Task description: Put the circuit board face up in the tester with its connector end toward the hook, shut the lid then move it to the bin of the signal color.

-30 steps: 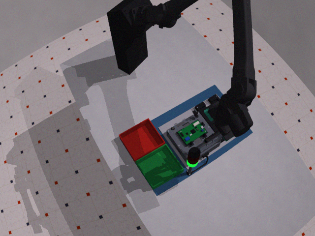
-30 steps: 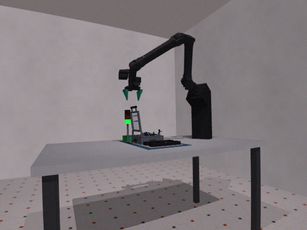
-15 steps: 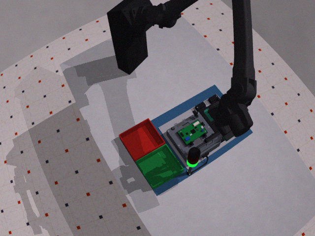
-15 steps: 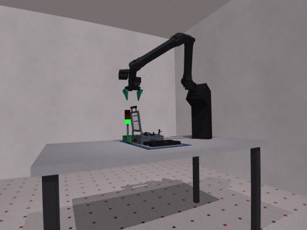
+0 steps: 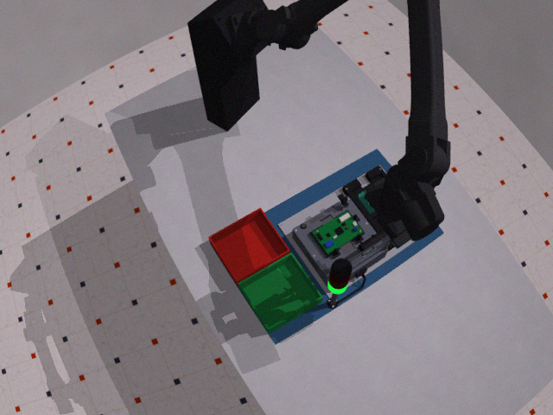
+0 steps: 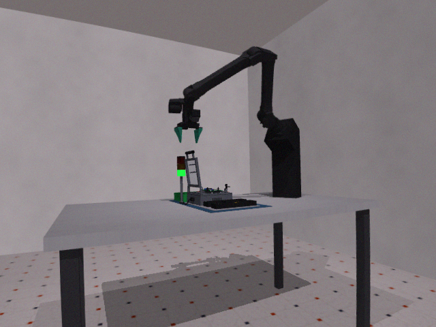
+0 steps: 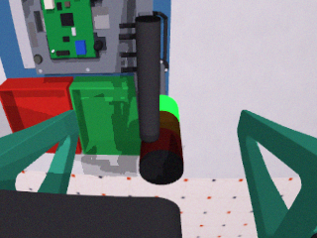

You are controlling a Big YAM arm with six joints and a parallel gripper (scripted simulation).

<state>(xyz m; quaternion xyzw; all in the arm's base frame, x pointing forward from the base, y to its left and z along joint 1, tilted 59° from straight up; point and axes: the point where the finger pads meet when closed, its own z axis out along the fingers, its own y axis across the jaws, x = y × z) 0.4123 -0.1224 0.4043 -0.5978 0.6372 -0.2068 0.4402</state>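
My hand is 250 mm above the green circuit board, 130 mm past it and 20 mm to the left of it. The rest, counted from my hand: latch hook: 240 mm below, 200 mm behind, 20 mm to the left; tester lid: 140 mm below, 20 mm behind, 10 mm to the right; tester plate: 260 mm below, 120 mm behind, 20 mm to the right.
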